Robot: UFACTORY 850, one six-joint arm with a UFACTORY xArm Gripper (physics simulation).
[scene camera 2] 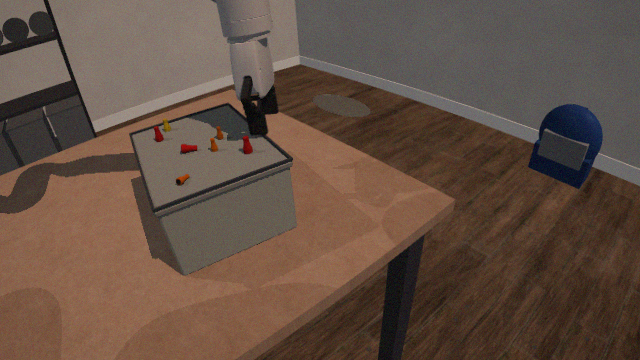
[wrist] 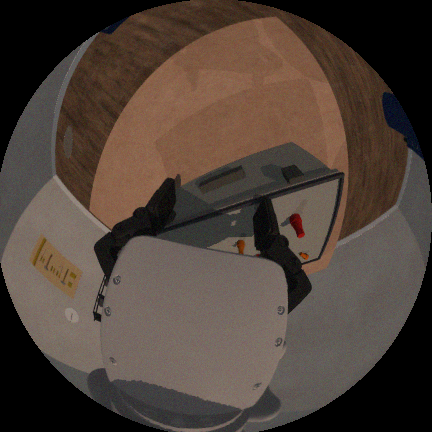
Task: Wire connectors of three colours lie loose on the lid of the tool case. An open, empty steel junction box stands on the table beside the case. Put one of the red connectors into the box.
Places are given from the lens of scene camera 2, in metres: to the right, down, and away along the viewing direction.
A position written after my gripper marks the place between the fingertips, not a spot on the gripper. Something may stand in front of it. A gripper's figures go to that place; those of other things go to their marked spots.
my gripper (scene camera 2: 265, 123): -0.10, -0.10, 0.66
tool case (scene camera 2: 232, 201): -0.13, 0.03, 0.53
